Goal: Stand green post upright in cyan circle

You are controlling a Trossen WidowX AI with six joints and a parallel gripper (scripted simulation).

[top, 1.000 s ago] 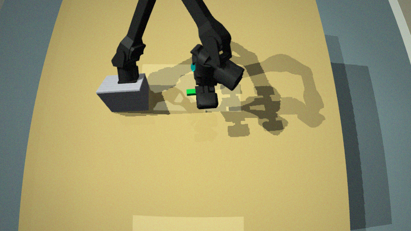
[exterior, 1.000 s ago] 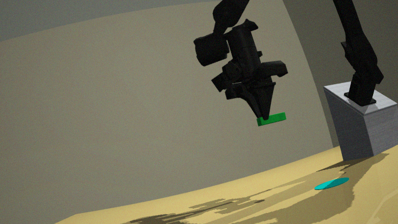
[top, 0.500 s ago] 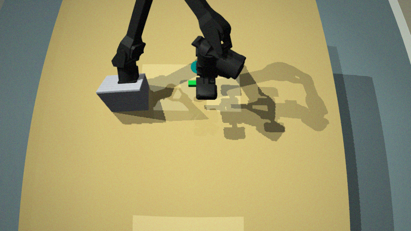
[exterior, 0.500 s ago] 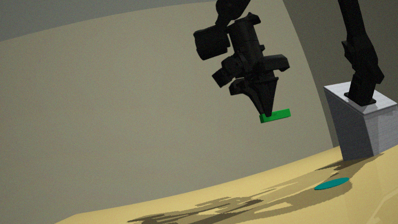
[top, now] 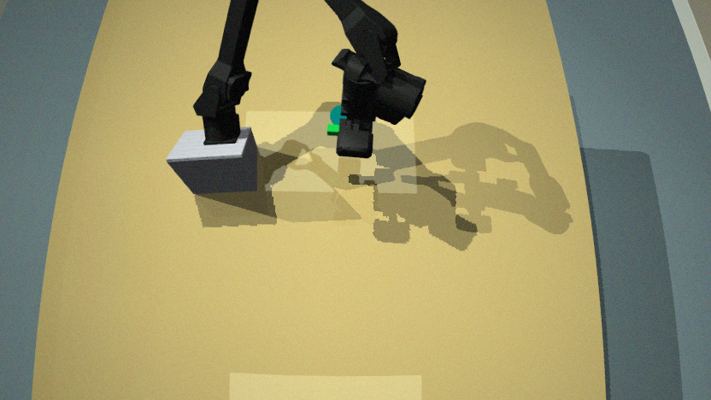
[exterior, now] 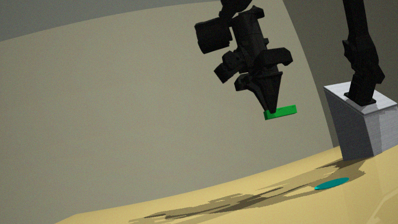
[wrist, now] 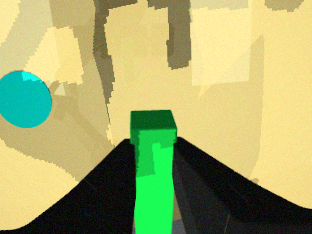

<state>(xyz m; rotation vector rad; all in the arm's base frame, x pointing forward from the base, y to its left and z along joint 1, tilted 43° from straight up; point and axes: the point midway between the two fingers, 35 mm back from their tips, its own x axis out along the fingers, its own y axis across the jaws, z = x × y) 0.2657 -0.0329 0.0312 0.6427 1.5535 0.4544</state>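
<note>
The cyan circle lies 10 mm behind my gripper tip, 110 mm to the left of it and 150 mm below it. From my gripper tip the other things lie so: green post (20 mm behind).
</note>
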